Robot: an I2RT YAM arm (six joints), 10 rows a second.
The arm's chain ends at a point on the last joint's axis. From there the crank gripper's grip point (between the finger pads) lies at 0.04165 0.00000 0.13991 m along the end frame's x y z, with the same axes.
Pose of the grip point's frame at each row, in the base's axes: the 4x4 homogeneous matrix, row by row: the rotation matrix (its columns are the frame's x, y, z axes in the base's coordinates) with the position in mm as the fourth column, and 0 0 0 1 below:
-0.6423 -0.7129 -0.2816 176.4; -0.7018 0.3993 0.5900 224.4; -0.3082 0.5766 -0.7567 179.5; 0 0 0 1
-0.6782 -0.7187 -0.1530 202.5; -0.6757 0.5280 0.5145 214.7; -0.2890 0.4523 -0.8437 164.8; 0 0 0 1
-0.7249 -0.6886 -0.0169 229.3; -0.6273 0.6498 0.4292 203.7; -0.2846 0.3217 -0.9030 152.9; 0 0 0 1
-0.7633 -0.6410 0.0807 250.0; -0.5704 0.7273 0.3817 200.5; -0.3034 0.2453 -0.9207 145.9; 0 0 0 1
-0.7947 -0.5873 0.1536 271.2; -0.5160 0.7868 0.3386 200.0; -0.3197 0.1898 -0.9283 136.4; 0 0 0 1
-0.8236 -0.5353 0.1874 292.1; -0.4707 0.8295 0.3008 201.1; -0.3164 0.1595 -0.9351 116.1; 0 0 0 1
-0.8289 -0.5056 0.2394 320.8; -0.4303 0.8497 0.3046 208.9; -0.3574 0.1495 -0.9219 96.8; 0 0 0 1
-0.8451 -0.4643 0.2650 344.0; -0.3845 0.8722 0.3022 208.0; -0.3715 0.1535 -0.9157 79.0; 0 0 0 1
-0.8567 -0.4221 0.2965 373.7; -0.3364 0.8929 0.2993 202.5; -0.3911 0.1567 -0.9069 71.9; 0 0 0 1
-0.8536 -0.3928 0.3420 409.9; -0.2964 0.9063 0.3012 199.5; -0.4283 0.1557 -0.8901 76.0; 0 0 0 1
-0.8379 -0.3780 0.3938 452.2; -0.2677 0.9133 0.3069 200.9; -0.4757 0.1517 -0.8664 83.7; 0 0 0 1
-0.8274 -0.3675 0.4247 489.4; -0.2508 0.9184 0.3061 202.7; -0.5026 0.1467 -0.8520 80.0; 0 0 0 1
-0.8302 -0.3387 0.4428 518.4; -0.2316 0.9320 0.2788 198.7; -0.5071 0.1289 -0.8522 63.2; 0 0 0 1
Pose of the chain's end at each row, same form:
-0.6423 -0.7129 -0.2816 242.6; -0.7018 0.3993 0.5900 171.1; -0.3082 0.5766 -0.7567 298.2; 0 0 0 1
-0.6782 -0.7187 -0.1530 252.2; -0.6757 0.5280 0.5145 170.9; -0.2890 0.4523 -0.8437 294.9; 0 0 0 1
-0.7249 -0.6886 -0.0169 261.9; -0.6273 0.6498 0.4292 169.8; -0.2846 0.3217 -0.9030 291.1; 0 0 0 1
-0.7633 -0.6410 0.0807 270.5; -0.5704 0.7273 0.3817 170.9; -0.3034 0.2453 -0.9207 287.4; 0 0 0 1
-0.7947 -0.5873 0.1536 282.8; -0.5160 0.7868 0.3386 174.1; -0.3197 0.1898 -0.9283 279.6; 0 0 0 1
-0.8236 -0.5353 0.1874 300.2; -0.4707 0.8295 0.3008 178.6; -0.3164 0.1595 -0.9351 260.1; 0 0 0 1
-0.8289 -0.5056 0.2394 321.8; -0.4303 0.8497 0.3046 184.2; -0.3574 0.1495 -0.9219 240.7; 0 0 0 1
-0.8451 -0.4643 0.2650 342.1; -0.3845 0.8722 0.3022 181.7; -0.3715 0.1535 -0.9157 222.6; 0 0 0 1
-0.8567 -0.4221 0.2965 367.9; -0.3364 0.8929 0.2993 174.6; -0.3911 0.1567 -0.9069 215.1; 0 0 0 1
-0.8536 -0.3928 0.3420 397.6; -0.2964 0.9063 0.3012 169.7; -0.4283 0.1557 -0.8901 218.4; 0 0 0 1
-0.8379 -0.3780 0.3938 432.0; -0.2677 0.9133 0.3069 169.1; -0.4757 0.1517 -0.8664 224.7; 0 0 0 1
-0.8274 -0.3675 0.4247 464.4; -0.2508 0.9184 0.3061 170.3; -0.5026 0.1467 -0.8520 220.1; 0 0 0 1
-0.8302 -0.3387 0.4428 491.0; -0.2316 0.9320 0.2788 169.3; -0.5071 0.1289 -0.8522 203.6; 0 0 0 1

